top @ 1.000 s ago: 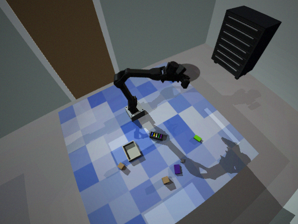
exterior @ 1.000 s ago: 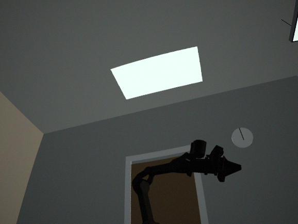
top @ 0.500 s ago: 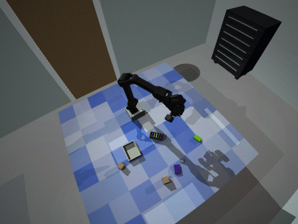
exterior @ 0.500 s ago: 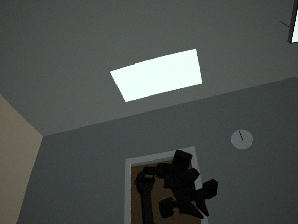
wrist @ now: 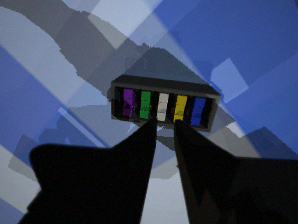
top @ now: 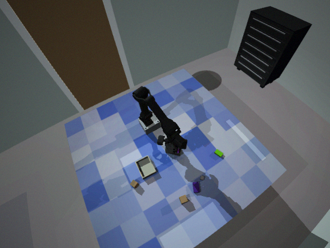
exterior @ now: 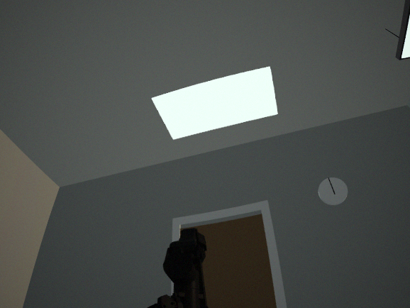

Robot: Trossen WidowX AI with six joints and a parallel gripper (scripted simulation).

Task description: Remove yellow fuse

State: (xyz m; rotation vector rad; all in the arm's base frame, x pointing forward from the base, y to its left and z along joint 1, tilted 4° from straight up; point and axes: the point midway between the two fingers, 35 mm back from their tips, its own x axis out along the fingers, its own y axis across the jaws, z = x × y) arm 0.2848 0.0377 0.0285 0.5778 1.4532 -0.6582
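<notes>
Right now my gripper tip is 1 cm past the yellow fuse, 1 cm to the left of it and 5 cm above it. Round my gripper tip: blue fuse (3 cm behind, 2 cm to the right, 5 cm below); white fuse (5 cm below); green fuse (1 cm ahead, 2 cm to the left, 5 cm below).
</notes>
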